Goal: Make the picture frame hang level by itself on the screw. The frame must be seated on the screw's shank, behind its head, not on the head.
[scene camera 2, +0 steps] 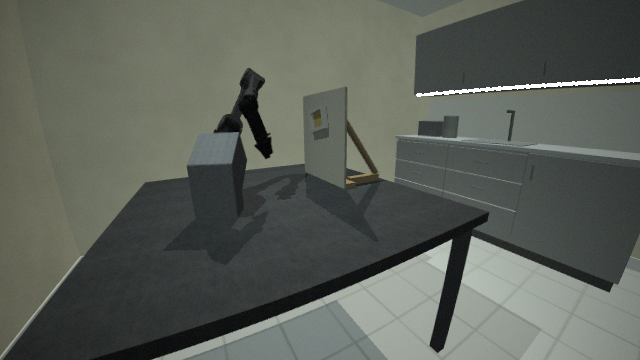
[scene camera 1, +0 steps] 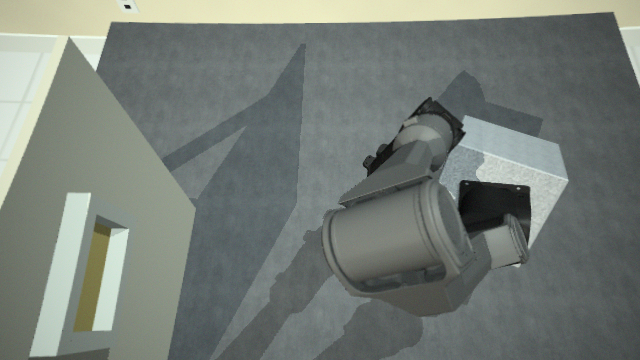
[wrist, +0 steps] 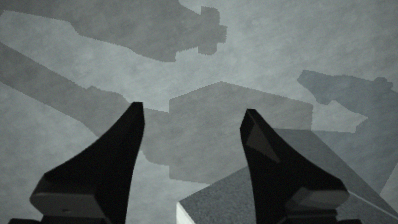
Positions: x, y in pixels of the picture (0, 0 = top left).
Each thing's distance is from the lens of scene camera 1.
picture frame (scene camera 1: 109, 247): 68 cm
grey wall panel (scene camera 1: 76, 138): 62 cm
